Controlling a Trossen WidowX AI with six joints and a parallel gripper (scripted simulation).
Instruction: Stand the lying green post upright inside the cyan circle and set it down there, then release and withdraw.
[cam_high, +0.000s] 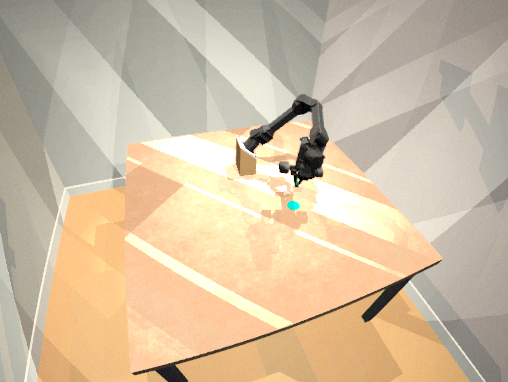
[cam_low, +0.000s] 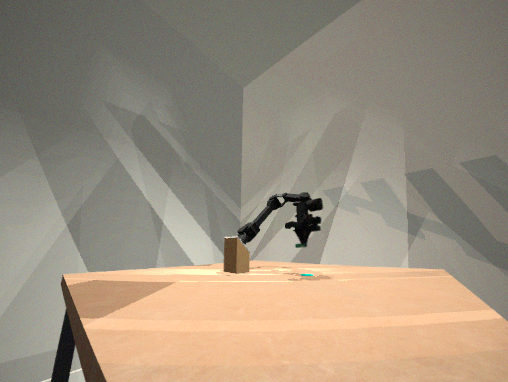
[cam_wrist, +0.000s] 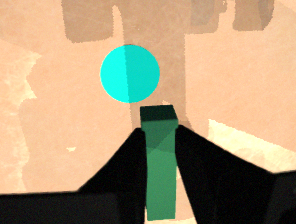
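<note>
My gripper tip is now 14 cm above the cyan circle and 1 cm to the right of it. The rest, counted from my gripper tip: green post 2 cm behind, 1 cm to the left.
</note>
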